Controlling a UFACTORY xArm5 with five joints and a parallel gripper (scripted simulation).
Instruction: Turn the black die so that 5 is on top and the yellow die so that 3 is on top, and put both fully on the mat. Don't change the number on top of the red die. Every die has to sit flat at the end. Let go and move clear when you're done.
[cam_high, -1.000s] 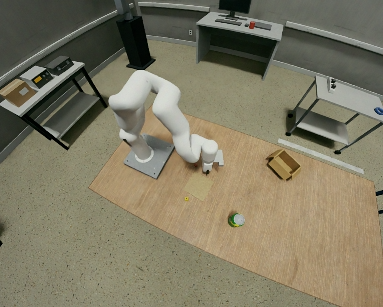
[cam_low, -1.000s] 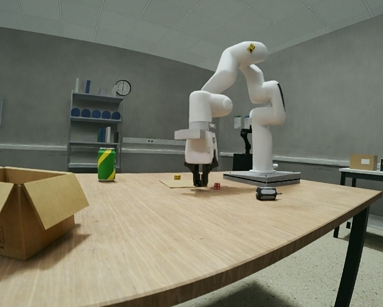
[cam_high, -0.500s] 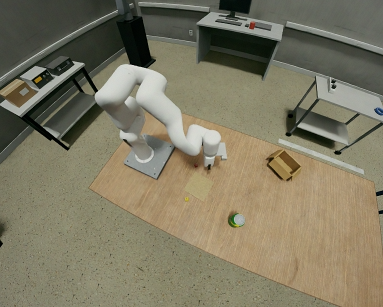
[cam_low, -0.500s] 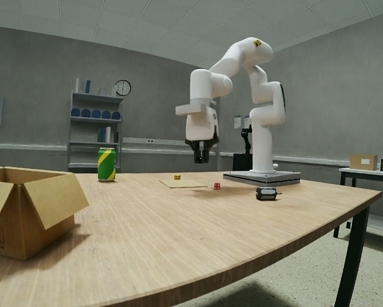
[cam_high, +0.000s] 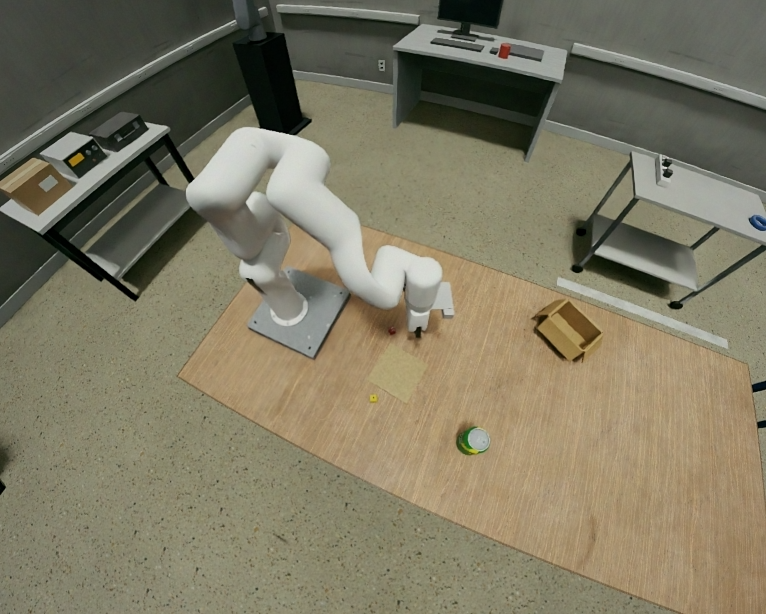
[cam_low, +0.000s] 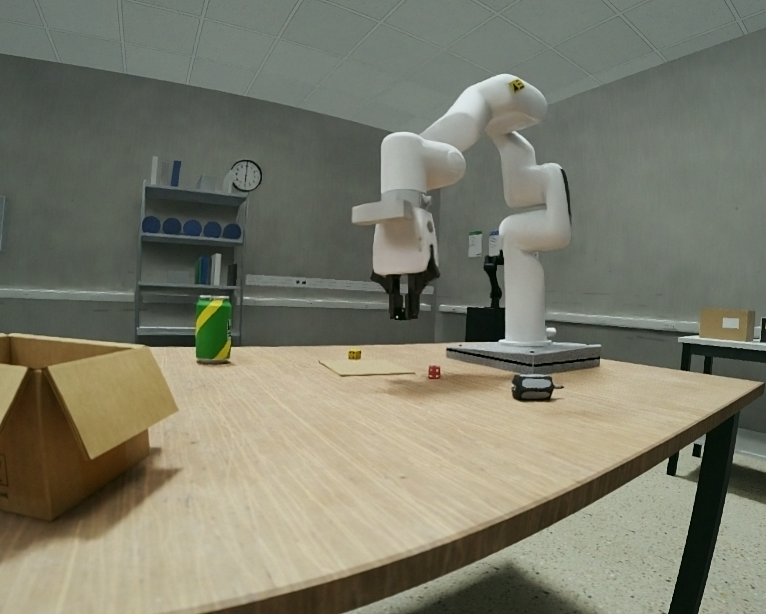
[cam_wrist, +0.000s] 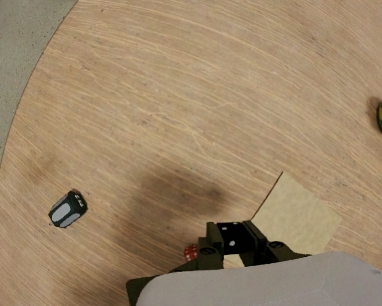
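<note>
Now: hand 70 mm past the red die and 110 mm above it. The rest, counted from my hand: small black device: 120 mm behind, 180 mm to the left, 100 mm below; then black die: 10 mm below; then tan mat: 10 mm ahead, 120 mm to the right, 120 mm below.
</note>
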